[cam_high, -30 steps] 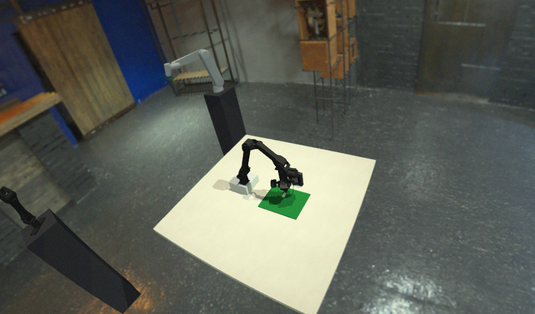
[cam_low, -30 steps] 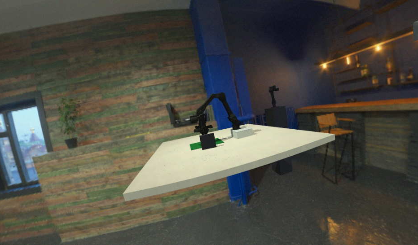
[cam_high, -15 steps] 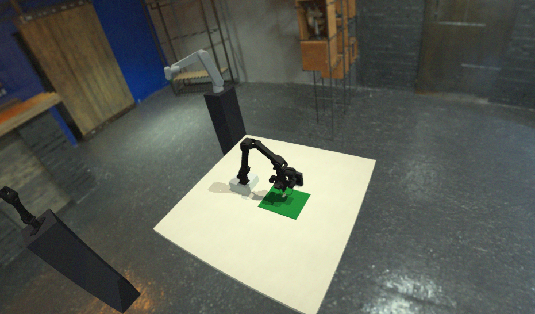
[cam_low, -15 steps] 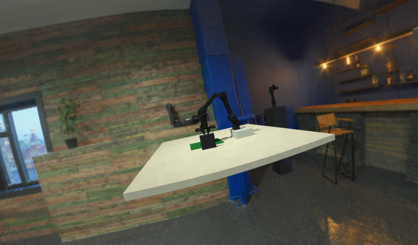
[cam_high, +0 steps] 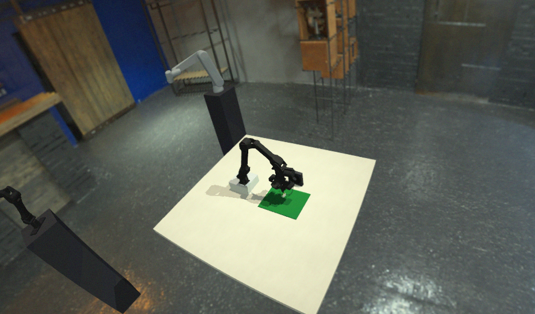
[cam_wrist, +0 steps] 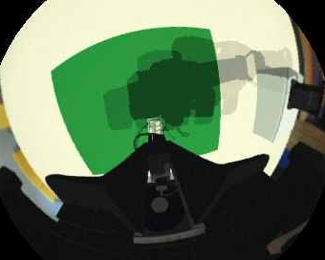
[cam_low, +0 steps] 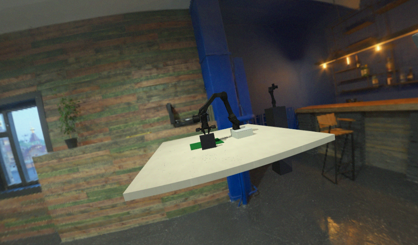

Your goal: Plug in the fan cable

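Right now my gripper tip is 60 mm above the pale header. Round my gripper tip: black plug: 10 mm to the left, 10 mm above; then black fan box: 20 mm ahead, 150 mm to the left, 10 mm below; then green board: 20 mm ahead, 40 mm to the right, 80 mm below.
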